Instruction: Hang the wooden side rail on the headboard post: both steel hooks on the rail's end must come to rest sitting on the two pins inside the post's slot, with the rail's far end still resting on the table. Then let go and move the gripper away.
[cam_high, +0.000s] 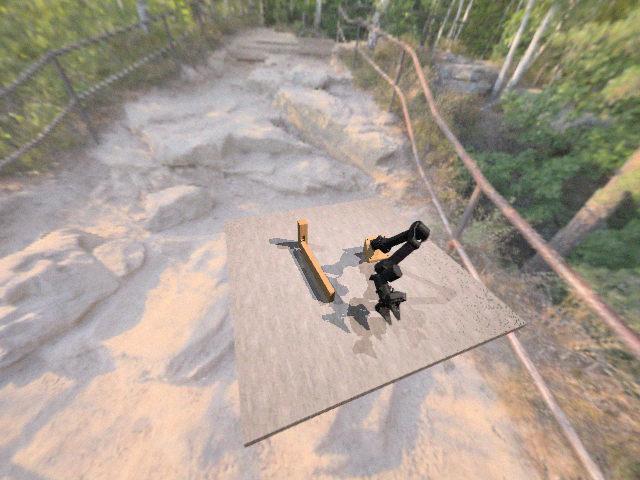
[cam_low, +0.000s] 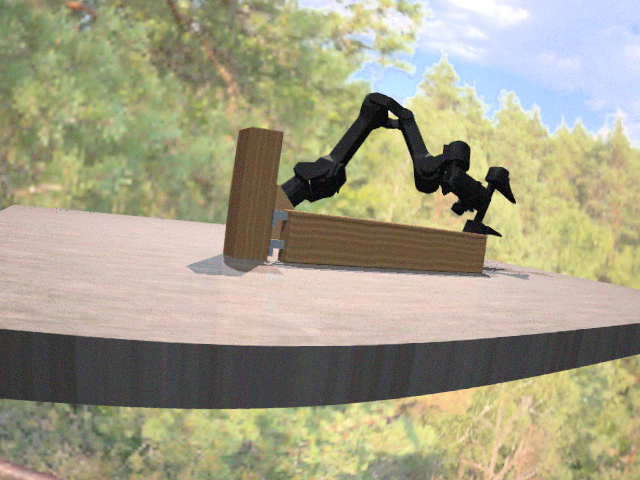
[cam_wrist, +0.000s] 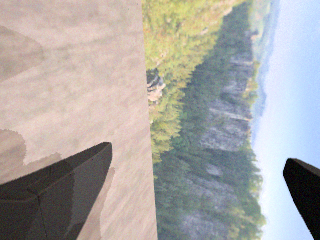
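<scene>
Right now my gripper tip is 72 cm to the left of the headboard post, 16 cm short of it and 4 cm above it.
</scene>
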